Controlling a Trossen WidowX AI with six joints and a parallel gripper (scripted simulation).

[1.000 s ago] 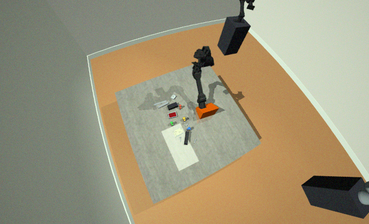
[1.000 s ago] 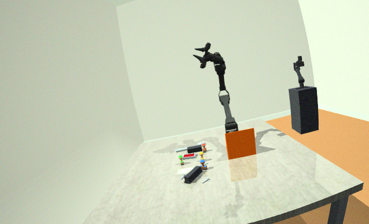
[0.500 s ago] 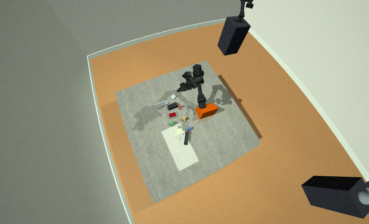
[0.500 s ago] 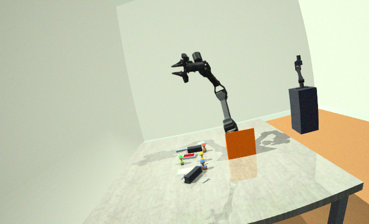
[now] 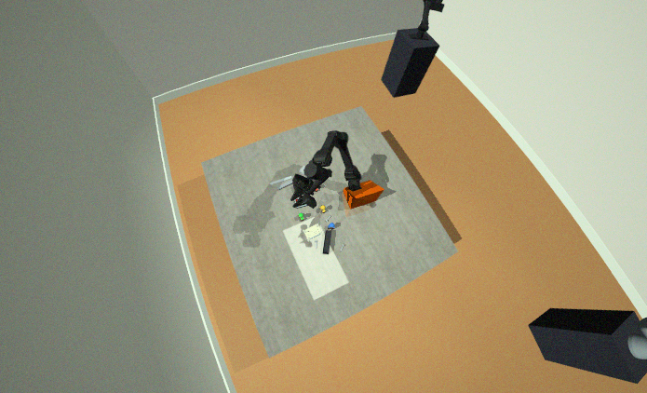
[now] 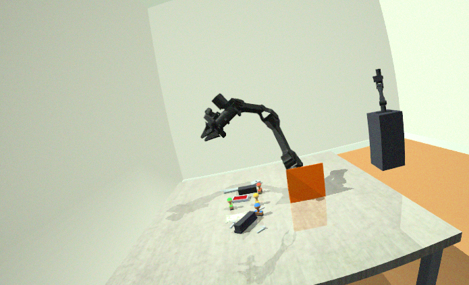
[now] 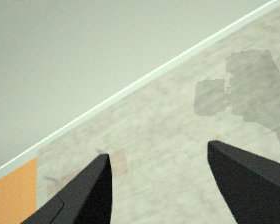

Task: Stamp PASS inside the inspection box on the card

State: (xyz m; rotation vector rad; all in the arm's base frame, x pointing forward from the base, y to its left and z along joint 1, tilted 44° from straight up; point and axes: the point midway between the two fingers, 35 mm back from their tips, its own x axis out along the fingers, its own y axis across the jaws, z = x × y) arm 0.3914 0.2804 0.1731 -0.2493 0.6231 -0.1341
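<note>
Now: gripper tip 50 mm past the green-knobbed stamp, 50 mm to the left of it and 380 mm above it. Also, from my gripper tip: yellow stamp (190 mm behind, 50 mm to the right, 380 mm below); then red ink pad (90 mm behind, 140 mm to the right, 400 mm below); then pale card (80 mm behind, 60 mm to the left, 400 mm below).
</note>
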